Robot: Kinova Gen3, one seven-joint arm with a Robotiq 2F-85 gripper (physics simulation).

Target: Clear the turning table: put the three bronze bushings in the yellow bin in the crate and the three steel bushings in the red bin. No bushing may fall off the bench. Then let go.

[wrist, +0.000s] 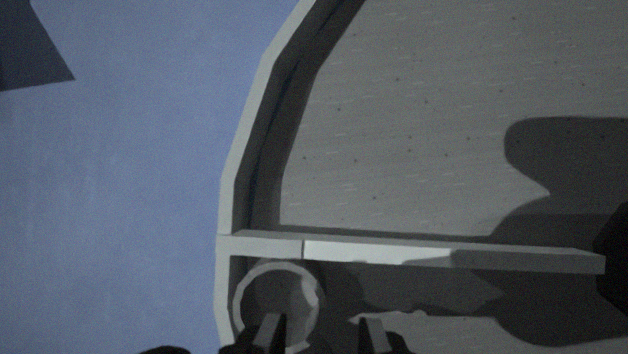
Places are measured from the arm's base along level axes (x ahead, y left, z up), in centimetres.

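Pixels of known places: gripper, fingertip midpoint: point(321, 342).
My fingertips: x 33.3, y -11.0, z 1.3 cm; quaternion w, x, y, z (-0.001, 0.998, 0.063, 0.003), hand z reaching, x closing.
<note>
Behind a point stands the place of what it marks.
A steel bushing point(310, 292) stands upright on the turning table point(400, 100) @(x 35.4, y -0.8, z -4.7 cm) in the lower left of the wrist view. It sits close against the inside of the table's pale rim, just below the straight divider bar. My gripper point(322, 334) @(x 33.3, y -11.0, z 1.3 cm) is at the bottom edge, its fingers parted with nothing between them. The left fingertip overlaps the bushing's lower part in this view; whether they touch cannot be told. The right fingertip is to the right of the bushing. The crate, its yellow and red bins and the bronze bushings do not show.
The divider bar point(375, 251) @(x 35.0, y -7.8, z -1.7 cm) runs from the rim point(227, 205) @(x 28.6, y -6.9, z -1.7 cm) toward a dark post point(615, 260) @(x 46.8, y -6.7, z -3.9 cm) at the right edge. The blue bench top point(125, 175) @(x 20.3, y -6.9, z -10.0 cm) lies outside the rim on the left. Dark shadows fall across the table's lower right and the bench's upper left corner.
</note>
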